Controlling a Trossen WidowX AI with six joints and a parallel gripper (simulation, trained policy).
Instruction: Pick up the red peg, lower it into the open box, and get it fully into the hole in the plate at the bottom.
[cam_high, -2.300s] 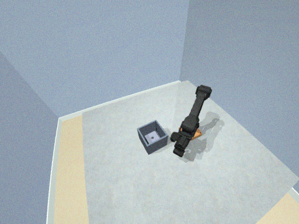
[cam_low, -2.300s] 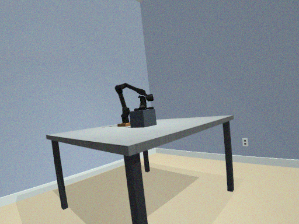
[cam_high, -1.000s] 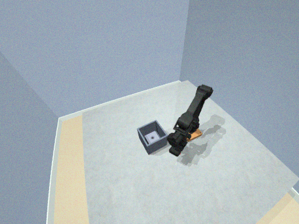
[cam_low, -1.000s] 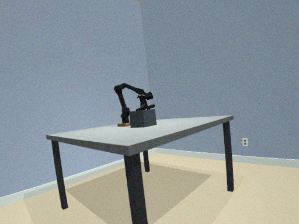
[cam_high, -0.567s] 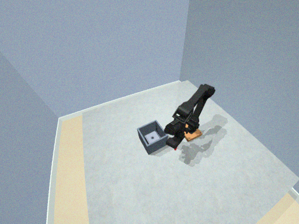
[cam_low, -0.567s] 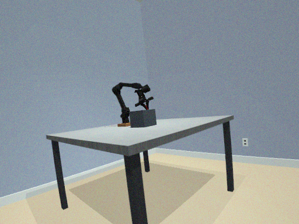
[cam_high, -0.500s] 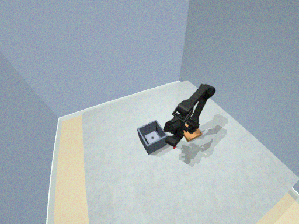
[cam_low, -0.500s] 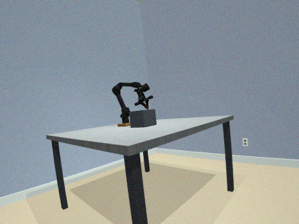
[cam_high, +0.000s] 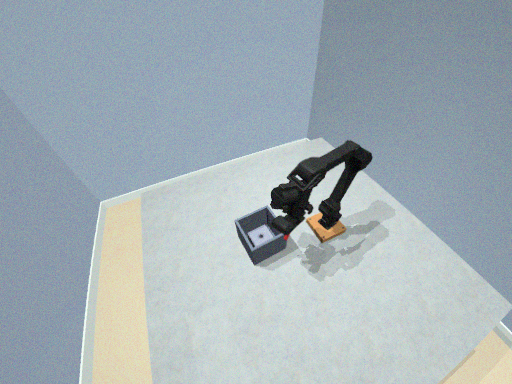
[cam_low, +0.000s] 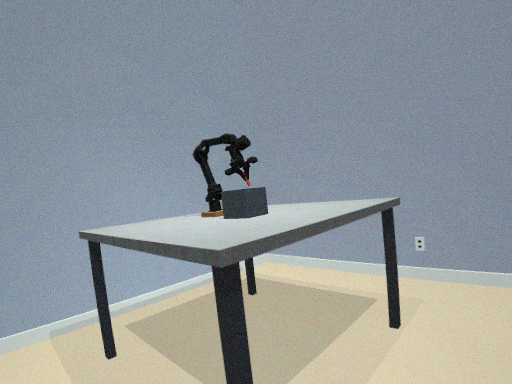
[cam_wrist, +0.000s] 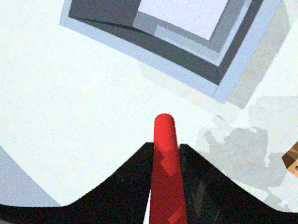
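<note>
The pale plate lies 140 mm below my gripper tip, 110 mm to the right of it and 50 mm ahead of it. Round my gripper tip: red peg 10 mm above.
</note>
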